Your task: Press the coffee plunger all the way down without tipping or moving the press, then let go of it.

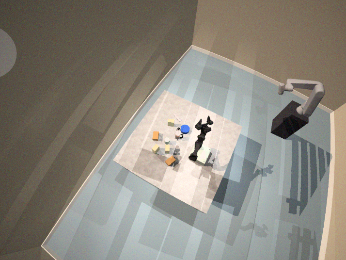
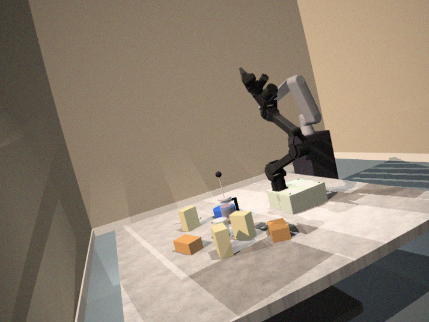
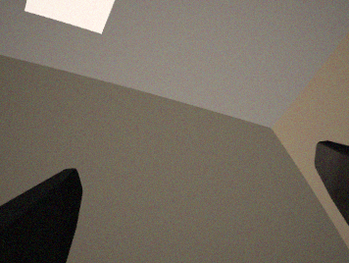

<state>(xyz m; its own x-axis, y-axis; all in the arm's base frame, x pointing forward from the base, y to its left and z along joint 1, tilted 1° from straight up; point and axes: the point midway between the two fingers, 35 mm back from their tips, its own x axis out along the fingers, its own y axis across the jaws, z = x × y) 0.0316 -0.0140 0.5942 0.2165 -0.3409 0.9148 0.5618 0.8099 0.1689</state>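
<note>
The coffee press is 590 mm below my gripper tip, 230 mm ahead of it and 20 mm to the right of it. The rest, counted from my gripper tip: blue round object (690 mm below, 200 mm ahead, 160 mm to the right).
</note>
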